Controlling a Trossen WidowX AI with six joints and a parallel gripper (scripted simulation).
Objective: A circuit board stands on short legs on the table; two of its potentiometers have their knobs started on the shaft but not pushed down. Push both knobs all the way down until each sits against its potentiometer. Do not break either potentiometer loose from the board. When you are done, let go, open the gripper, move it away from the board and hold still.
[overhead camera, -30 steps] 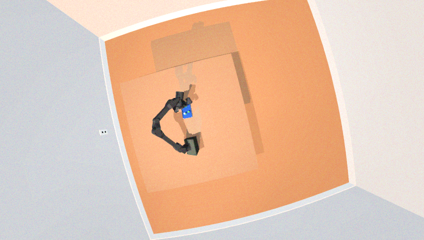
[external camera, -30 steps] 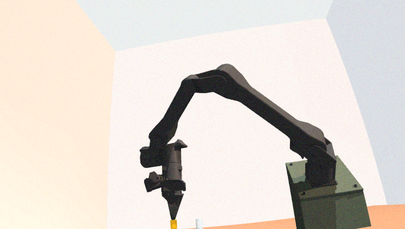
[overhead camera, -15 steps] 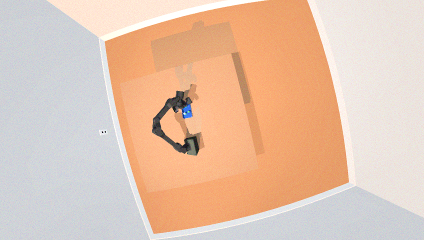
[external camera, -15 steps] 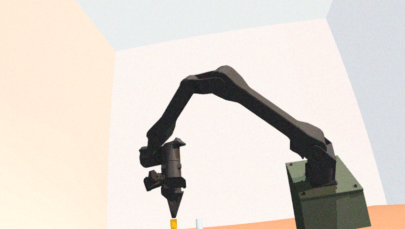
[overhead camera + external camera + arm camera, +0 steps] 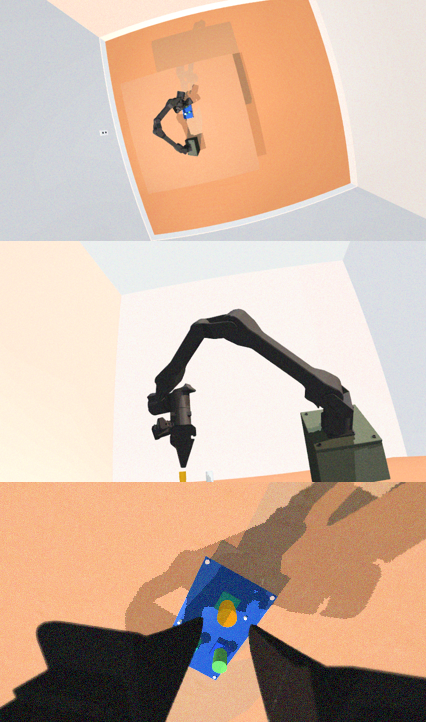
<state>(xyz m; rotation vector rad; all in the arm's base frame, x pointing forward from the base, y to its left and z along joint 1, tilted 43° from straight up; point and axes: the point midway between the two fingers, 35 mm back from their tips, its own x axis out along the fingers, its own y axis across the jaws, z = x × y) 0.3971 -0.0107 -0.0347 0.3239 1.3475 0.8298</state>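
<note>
Now: gripper tip 7 cm past the grey knob, 3 cm above it and 2 cm to the right of it.
</note>
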